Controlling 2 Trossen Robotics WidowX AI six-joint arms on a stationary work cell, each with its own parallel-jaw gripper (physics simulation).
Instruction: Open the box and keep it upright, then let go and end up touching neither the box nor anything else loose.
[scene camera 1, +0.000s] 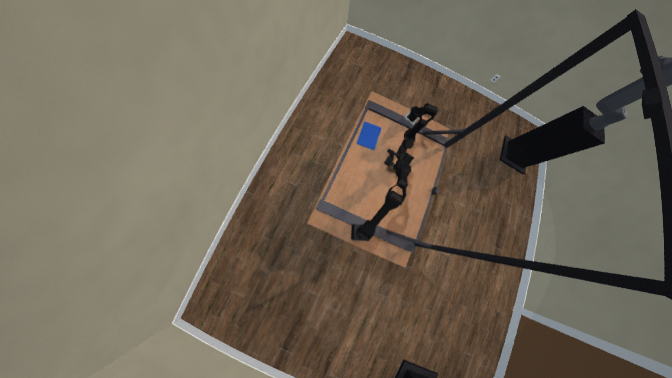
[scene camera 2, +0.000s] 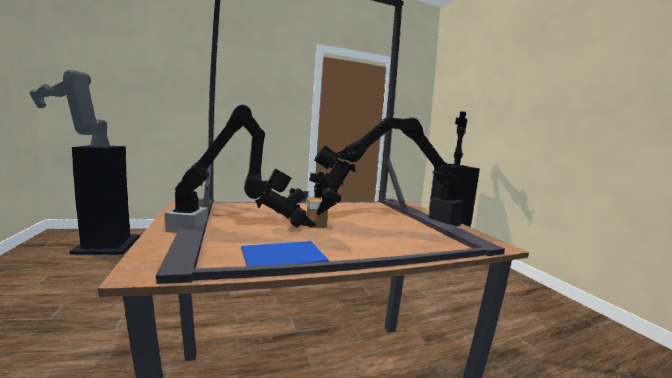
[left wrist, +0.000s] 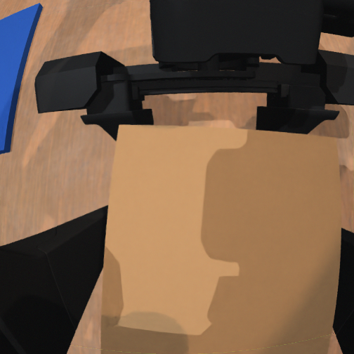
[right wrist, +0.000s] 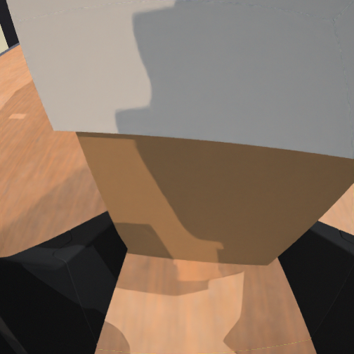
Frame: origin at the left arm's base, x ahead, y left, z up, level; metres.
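Seen in the pictures: left gripper, fingertip midpoint: (scene camera 1: 395, 164) (scene camera 2: 314, 211); right gripper, fingertip midpoint: (scene camera 2: 312, 222); left arm's base, link origin: (scene camera 1: 361, 232) (scene camera 2: 447, 199); right arm's base, link origin: (scene camera 1: 411, 117) (scene camera 2: 186, 210).
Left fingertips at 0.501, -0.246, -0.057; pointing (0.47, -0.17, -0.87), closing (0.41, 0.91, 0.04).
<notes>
Offsets run from my left fingertips to a thing's top centre, as dx, dy, dz. "pt": to the spot under its first point.
The box @(-0.010, +0.002, +0.044) (scene camera 2: 318, 219) (right wrist: 210, 195) stands upright on the table, brown below with a pale grey lid band @(pt +0.025, +0.024, +0.035) (scene camera 2: 313, 204) (right wrist: 240, 80). Its flat tan top (left wrist: 160, 200) fills much of the left wrist view, and the lid sits closed on it. My right gripper (scene camera 2: 307, 223) (left wrist: 205, 119) (right wrist: 200, 213) is shut on the box's lower part, a finger on either side. My left gripper (scene camera 2: 320, 205) (left wrist: 208, 218) is low over the box from above, open, with its fingers straddling the lid. Whether they touch it I cannot tell. In scene camera 1 the arms hide the box.
A flat blue pad @(+0.240, +0.192, -0.043) (scene camera 1: 369, 136) (scene camera 2: 284, 253) (left wrist: 14, 85) lies on the table near its edge. The dark frame rail (scene camera 2: 350, 262) runs along that edge. Upright frame posts (scene camera 2: 213, 100) (scene camera 2: 394, 100) stand at the back. The two wrists are close together above the box.
</notes>
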